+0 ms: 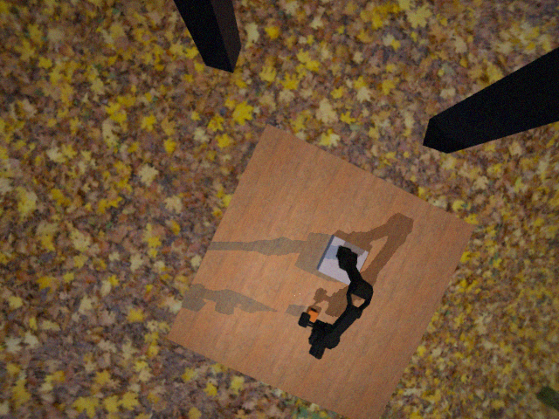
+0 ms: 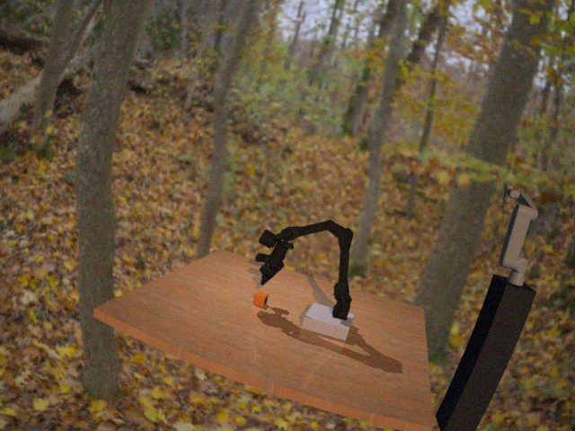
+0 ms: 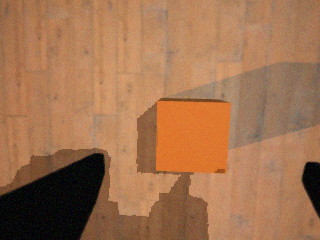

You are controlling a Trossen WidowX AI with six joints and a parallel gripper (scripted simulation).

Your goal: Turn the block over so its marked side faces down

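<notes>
Right now my gripper tip is 1 cm past the orange block and 8 cm above it.
</notes>
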